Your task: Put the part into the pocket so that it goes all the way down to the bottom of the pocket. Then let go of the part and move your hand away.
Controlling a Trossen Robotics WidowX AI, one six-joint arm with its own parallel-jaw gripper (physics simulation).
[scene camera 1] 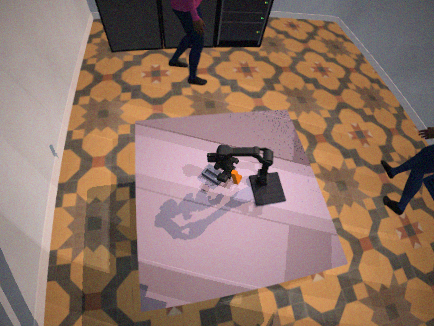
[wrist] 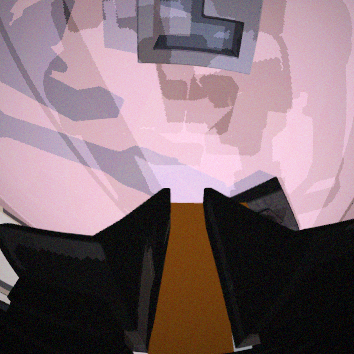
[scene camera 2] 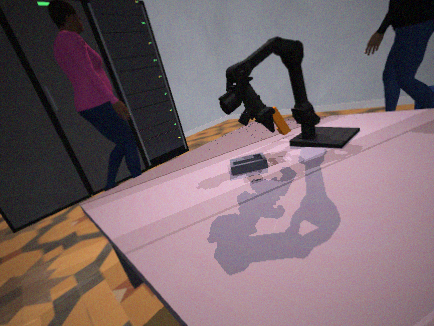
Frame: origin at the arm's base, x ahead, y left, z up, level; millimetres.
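Seen in the pictures: gripper, between the fingertips: (scene camera 1: 230,177) (wrist: 186,195) (scene camera 2: 273,131); arm's base, origin of its link: (scene camera 1: 260,181) (scene camera 2: 308,136).
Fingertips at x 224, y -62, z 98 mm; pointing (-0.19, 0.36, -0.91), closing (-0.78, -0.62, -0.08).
Note:
Pixels of each thing's top centre, then the offset from my fingertips to it. Level surfaces: height alone.
- orange part, centre of its top: (scene camera 2: 275,105) (scene camera 1: 238,171) 33 mm back, 10 mm left, 90 mm up
- grey pocket block, centre of its top: (scene camera 2: 247,159) (scene camera 1: 213,173) 68 mm ahead, 96 mm right, 86 mm down
- pink table, height of its surface: 122 mm down
The orange part (scene camera 1: 236,177) (scene camera 2: 282,121) (wrist: 190,280) is held in the air between the fingers of my gripper (scene camera 2: 273,128) (wrist: 186,195). In scene camera 2 it is tilted, high above the table, on the robot-base side of the pocket block. A small orange bit also shows beyond the right finger in the wrist view. The grey pocket block (scene camera 1: 212,175) (scene camera 2: 250,168) (wrist: 195,60) lies on the table, apart from the part. Its L-shaped pocket opens upward; the wrist view cuts off its far end. The gripper is shut on the part, whose lower end is hidden in the wrist view.
The black robot base plate (scene camera 1: 270,190) (scene camera 2: 327,136) stands on the pink table (scene camera 1: 215,260) (scene camera 2: 200,295) near the block; a dark slab, seemingly this base, shows at the lower right of the wrist view. Shadows of the arm cross the table. Two people stand beyond the table.

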